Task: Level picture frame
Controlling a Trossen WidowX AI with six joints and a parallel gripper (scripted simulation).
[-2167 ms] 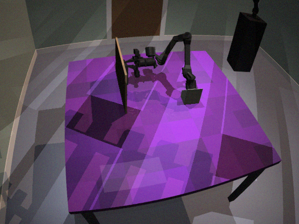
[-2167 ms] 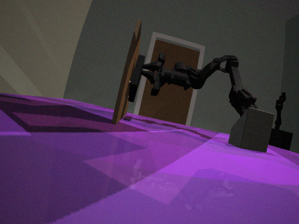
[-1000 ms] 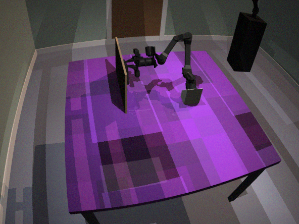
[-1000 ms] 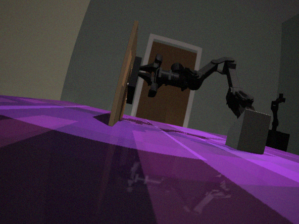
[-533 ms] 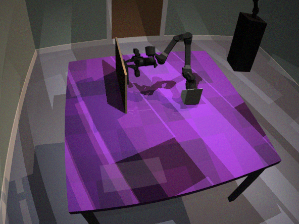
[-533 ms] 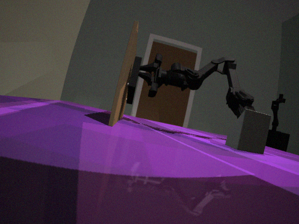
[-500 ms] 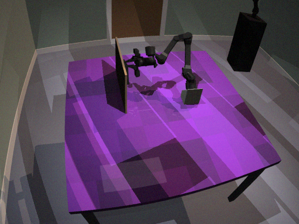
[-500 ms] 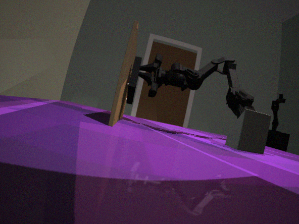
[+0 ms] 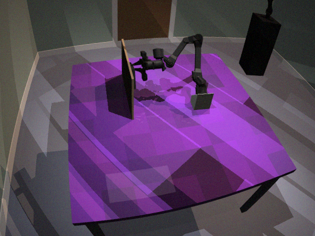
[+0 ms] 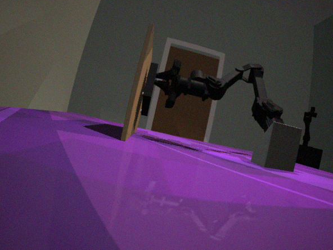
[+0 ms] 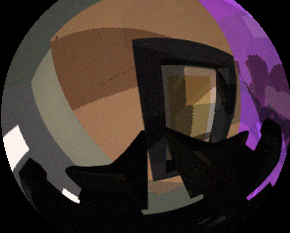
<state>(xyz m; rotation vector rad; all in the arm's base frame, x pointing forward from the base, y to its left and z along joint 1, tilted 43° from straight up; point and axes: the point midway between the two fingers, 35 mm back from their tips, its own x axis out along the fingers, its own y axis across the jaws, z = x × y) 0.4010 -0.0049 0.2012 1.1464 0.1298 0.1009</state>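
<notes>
The dark picture frame lies 50 mm below my gripper tip and 10 mm to the left of it. The rest, counted from my gripper tip: wooden wall panel: 60 mm below, 20 mm ahead, 10 mm to the left.
</notes>
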